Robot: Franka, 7 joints.
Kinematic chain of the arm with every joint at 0, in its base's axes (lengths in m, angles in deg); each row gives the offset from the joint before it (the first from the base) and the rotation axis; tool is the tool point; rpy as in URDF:
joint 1: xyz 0 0 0.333 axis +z
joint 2: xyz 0 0 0 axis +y
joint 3: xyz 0 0 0.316 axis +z
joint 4: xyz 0.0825 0 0 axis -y
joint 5: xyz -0.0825 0 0.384 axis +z
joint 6: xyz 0 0 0 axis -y
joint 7: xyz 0.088 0 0 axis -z
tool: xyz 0 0 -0.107 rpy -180 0 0
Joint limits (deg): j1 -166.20..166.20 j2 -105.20..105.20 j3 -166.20..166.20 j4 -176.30..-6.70 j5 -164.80..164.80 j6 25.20..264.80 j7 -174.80..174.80
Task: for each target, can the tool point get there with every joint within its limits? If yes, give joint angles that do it. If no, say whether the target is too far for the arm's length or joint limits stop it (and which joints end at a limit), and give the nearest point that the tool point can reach.
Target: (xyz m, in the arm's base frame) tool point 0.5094 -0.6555 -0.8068
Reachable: no: too far | nearest point 0.3330 -0.4286 -0.2931 | short by 0.589 m
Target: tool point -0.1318 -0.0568 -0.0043
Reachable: yes | joints 96.83 77.21 31.54 -152.31 135.20 171.42 -78.36
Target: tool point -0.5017 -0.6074 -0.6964
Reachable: no: too far | nearest point -0.3506 -0.4245 -0.2887 | short by 0.472 m
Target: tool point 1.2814 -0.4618 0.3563
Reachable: no: too far | nearest point 0.8070 -0.2908 0.3477 | short by 0.504 m
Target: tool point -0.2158 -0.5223 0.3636
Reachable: yes | joints -56.18 21.57 -65.81 -113.13 -133.31 179.49 -112.13
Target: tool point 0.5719 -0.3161 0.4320
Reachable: yes | joints 83.22 -69.49 -85.15 -108.82 -130.10 115.53 49.55
